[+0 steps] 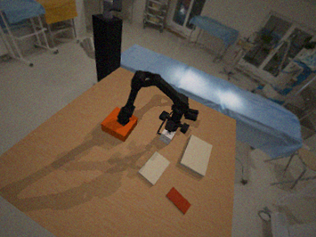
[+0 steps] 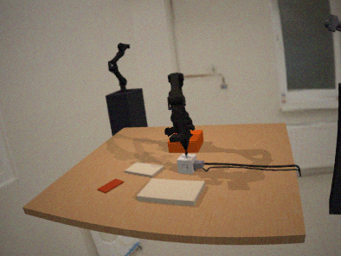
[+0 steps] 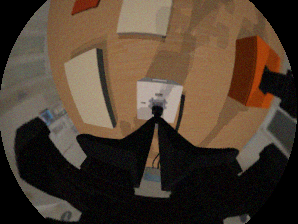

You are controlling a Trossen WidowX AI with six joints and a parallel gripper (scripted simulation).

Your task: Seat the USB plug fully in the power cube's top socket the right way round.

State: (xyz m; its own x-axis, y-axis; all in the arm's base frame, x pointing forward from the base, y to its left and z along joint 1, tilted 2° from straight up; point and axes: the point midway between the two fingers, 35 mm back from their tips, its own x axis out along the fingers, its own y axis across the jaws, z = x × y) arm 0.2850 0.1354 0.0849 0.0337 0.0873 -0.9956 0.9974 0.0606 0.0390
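Right now my gripper tip is 2 cm above the dark USB plug. The rest, counted from my gripper tip: flat red card: 27 cm ahead, 30 cm to the right, 11 cm below.
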